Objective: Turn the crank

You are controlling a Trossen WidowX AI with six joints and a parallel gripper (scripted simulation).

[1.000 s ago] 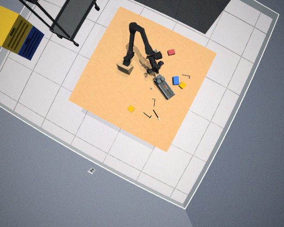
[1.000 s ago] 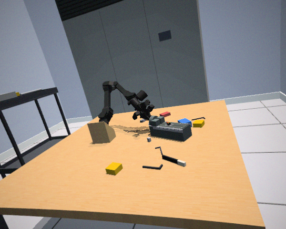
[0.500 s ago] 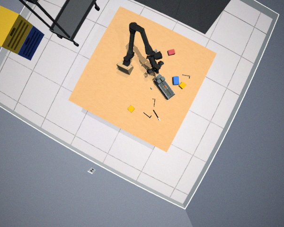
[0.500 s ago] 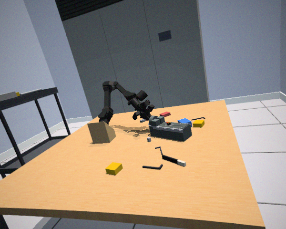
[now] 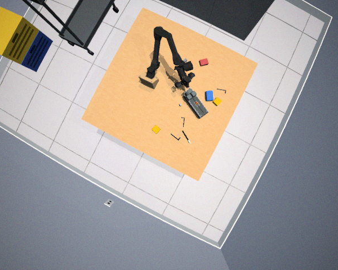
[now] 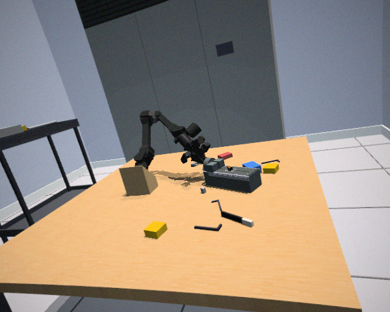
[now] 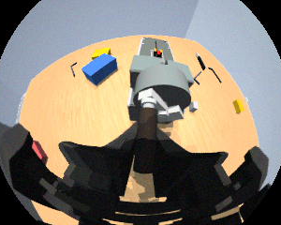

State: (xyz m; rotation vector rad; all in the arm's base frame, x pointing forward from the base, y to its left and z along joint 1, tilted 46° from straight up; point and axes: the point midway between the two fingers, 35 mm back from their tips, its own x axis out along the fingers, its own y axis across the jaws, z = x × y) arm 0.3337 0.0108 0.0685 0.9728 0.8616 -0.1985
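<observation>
Right now the dark crank handle is 2 cm behind my gripper tip, 1 cm to the left of it and 3 cm above it. Also, from my gripper tip: small grey cube (15 cm to the right, 7 cm below); blue block (21 cm ahead, 3 cm to the left, 6 cm below); red pointer (12 cm ahead, 10 cm to the right).
</observation>
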